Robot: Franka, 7 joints.
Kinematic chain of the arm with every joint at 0, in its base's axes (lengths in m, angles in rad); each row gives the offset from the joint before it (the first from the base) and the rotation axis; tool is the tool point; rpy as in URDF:
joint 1: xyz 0 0 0.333 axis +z
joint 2: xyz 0 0 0 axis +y
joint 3: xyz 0 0 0.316 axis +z
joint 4: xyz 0.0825 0 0 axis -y
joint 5: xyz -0.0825 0 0.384 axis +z
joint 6: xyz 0 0 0 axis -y
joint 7: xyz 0.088 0 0 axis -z
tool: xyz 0 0 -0.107 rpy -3.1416 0 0
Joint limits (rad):
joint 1: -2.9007..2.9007
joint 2: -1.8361..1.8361
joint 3: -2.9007..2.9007
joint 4: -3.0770..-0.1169
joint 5: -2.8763..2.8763
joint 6: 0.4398..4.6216
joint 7: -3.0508..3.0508
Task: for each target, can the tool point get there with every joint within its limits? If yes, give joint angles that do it. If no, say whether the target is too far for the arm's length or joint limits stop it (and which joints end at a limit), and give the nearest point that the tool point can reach.
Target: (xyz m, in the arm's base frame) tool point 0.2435 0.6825 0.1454
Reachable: yes | joints 1.1030 1.3360 0.5796 -0.6993 -1.0755 1.1982 -2.0568
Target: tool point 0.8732 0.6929 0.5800
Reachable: no: too far | nearest point 0.6561 0.5206 0.5186 | short by 0.284 m
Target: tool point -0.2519 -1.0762 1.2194
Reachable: no: too far | nearest point -0.1525 -0.6516 0.8697 | short by 0.559 m
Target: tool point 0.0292 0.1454 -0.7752
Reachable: no: too far | nearest point 0.0410 0.2042 -0.3554 | short by 0.424 m
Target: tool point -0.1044 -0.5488 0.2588
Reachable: yes | joints 0.6405 -0.4834 -2.3229 -2.3429 0.3047 3.3855 -2.2975
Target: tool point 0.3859 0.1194 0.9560
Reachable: yes | joints -0.6187 0.2090 0.8242 -0.8103 1.6408 1.0175 -2.0481
